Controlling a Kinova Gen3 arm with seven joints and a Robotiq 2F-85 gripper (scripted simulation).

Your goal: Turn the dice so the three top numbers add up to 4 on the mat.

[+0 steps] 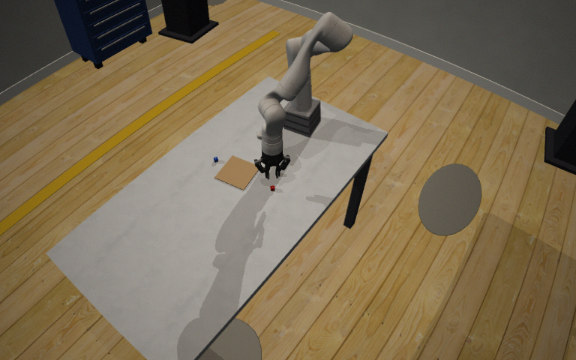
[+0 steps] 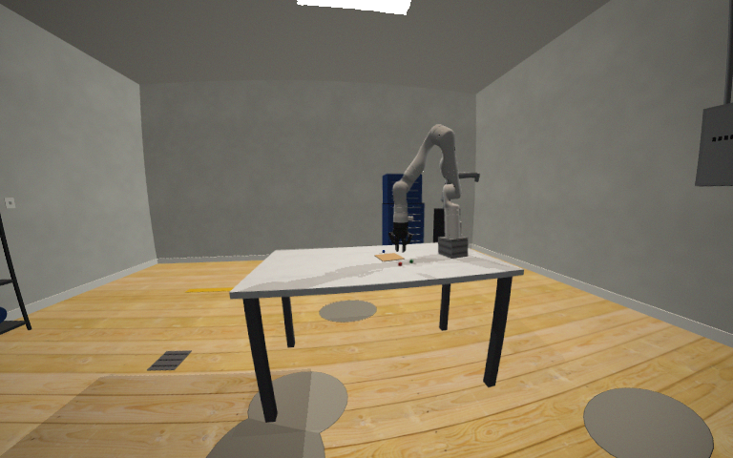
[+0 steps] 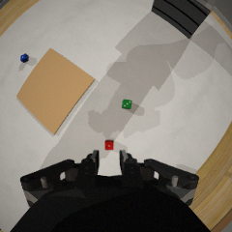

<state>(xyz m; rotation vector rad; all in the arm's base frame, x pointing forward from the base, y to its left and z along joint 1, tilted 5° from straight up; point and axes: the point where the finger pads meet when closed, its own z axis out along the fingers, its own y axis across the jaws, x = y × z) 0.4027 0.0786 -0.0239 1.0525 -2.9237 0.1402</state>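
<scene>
Now: hand 9 cm above the red die. Round my hand: blue die: 29 cm to the right, 9 cm below, 2 cm behind; then tan mat: 17 cm to the right, 9 cm below, 1 cm behind; then green die: 9 cm below, 8 cm behind, 2 cm to the right.
</scene>
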